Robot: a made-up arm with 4 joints.
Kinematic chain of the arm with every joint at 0, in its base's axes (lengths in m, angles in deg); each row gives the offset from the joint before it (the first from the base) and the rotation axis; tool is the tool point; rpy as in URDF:
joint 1: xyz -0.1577 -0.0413 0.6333 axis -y
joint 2: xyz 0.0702 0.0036 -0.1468 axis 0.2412 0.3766 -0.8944
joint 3: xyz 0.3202 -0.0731 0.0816 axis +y
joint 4: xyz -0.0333 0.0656 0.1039 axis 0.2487 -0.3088 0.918
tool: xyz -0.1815 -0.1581 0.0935 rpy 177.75 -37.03 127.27
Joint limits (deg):
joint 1: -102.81..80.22
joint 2: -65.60..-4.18
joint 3: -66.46..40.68
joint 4: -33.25..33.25
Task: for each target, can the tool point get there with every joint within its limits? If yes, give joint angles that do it. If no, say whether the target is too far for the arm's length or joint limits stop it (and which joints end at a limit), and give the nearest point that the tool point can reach.
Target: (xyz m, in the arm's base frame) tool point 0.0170 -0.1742 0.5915
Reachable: yes | joints -43.63 -17.00 -14.28 2.41
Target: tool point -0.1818 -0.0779 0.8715
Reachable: yes | joints 63.13 -56.08 -16.36 16.25
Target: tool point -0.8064 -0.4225 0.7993
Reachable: no: joint limits stop it (at a limit: joint 1, joint 2) | nearest point -0.3405 -0.1466 0.9219 | short by 0.555 m
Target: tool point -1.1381 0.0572 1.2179
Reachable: no: too far | nearest point -0.4266 0.0692 0.9622 | short by 0.756 m
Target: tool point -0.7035 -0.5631 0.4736
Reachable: no: joint limits stop it (at a limit: joint 1, joint 2, joint 3) | nearest point -0.3355 -0.2562 0.4753 | short by 0.479 m
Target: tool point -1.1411 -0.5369 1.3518
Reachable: no: too far | nearest point -0.3585 -0.1312 1.0230 | short by 0.941 m
